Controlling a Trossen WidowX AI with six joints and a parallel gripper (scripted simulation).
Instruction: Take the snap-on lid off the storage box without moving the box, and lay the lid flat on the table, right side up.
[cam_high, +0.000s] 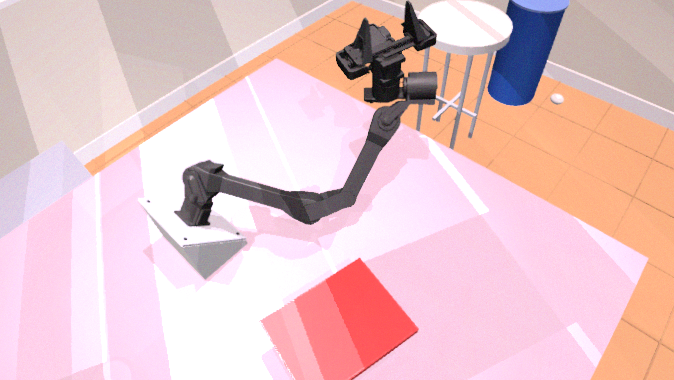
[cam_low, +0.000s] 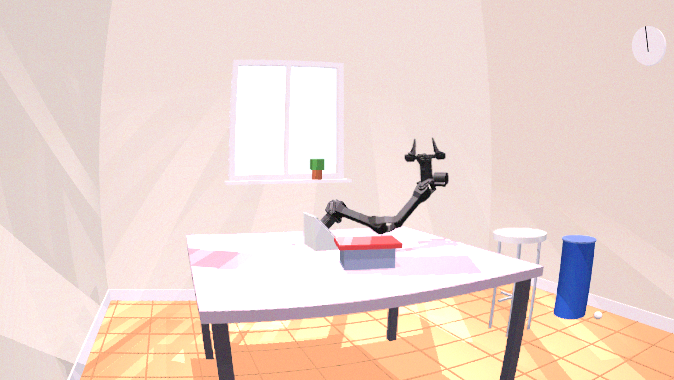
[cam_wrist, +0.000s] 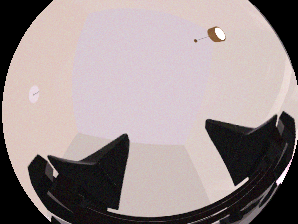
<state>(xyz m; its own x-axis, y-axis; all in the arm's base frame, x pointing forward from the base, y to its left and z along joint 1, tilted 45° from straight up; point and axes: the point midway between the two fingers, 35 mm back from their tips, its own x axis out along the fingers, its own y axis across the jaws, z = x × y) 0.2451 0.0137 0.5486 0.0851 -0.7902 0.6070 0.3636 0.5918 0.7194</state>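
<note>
The red lid lies 410 mm below my gripper tip, 360 mm to the right of it and 180 mm ahead of it. Also, from my gripper tip: grey-blue storage box 460 mm below, 360 mm to the right, 180 mm ahead.
</note>
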